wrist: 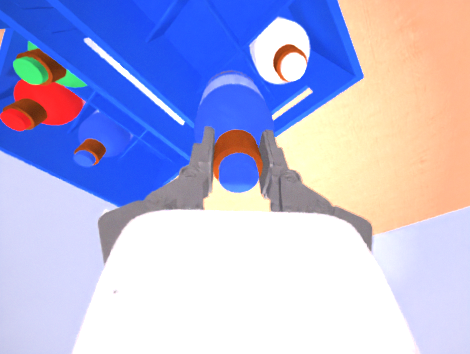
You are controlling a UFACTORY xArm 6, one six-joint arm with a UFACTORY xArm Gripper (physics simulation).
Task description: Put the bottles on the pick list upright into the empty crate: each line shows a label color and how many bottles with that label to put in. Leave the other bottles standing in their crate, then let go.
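Frame: origin at the arm's base, x right, y up, z back, level; millimetres.
Where they show: gripper, fingertip midpoint: (236, 144).
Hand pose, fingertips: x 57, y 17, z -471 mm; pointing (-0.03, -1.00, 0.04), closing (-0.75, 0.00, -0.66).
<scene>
Things, the pixels of their centre, and the offset from my fingertips. "spot": a spot on its surface instead. Level surfaces: height alone.
- white bottle, body centre: (279, 53) dz -18, dx -69, dy -184 mm
- second blue crate, surface spot: (112, 192) spot: dz -6, dx +281, dy -110 mm
- green bottle, surface spot: (75, 79) spot: dz +129, dx +163, dy -149 mm
- red bottle, body centre: (52, 98) dz +146, dx +248, dy -184 mm
- light wooden table top, its level: dy -269 mm
My gripper (236, 144) is shut on the neck of a blue bottle (234, 107) with a brown collar and blue cap. The bottle's lower end overlaps the near part of a blue crate (352, 70) in the view; its height above the crate floor cannot be told. A white bottle (270, 47) stands in a compartment of that crate, at the upper right. A second blue crate (112, 192) at the left holds a green bottle (75, 79), a red bottle (62, 105) and another blue bottle (111, 132). The pick list does not show.
The two crates lie side by side, with their long walls close together. Thin dividers split them into compartments. A light wooden table top (410, 130) shows at the right, with a pale grey surface (425, 280) beyond its edge.
</scene>
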